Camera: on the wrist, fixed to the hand. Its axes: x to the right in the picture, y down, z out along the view.
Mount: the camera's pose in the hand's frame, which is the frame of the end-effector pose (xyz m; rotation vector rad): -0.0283 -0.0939 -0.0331 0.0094 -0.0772 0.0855
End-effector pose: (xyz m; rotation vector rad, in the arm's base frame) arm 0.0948 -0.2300 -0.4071 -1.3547 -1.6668 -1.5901
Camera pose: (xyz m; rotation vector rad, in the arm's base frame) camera 0.0153 -0.2555 -0.4683 -1.4795 -1.6355 -1.4975
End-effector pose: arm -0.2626 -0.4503 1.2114 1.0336 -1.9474 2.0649
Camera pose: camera -0.2049 -0.3943 1.2766 1.0652 -2.0552 2.1099
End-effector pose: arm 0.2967 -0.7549 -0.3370 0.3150 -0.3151 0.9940
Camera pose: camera 0.3663 -0.8110 -0.3892 0.3513 -0.3967 1.0693
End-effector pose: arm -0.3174 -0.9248 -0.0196 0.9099 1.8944 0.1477
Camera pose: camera -0.3875 -1.0007 -0.0262 0.9899 1.7873 0.1530
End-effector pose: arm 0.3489 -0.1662 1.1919 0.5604 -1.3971 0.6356
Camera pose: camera 0.4364 -0.2124 1.1616 0.5396 -1.4975 0.6955
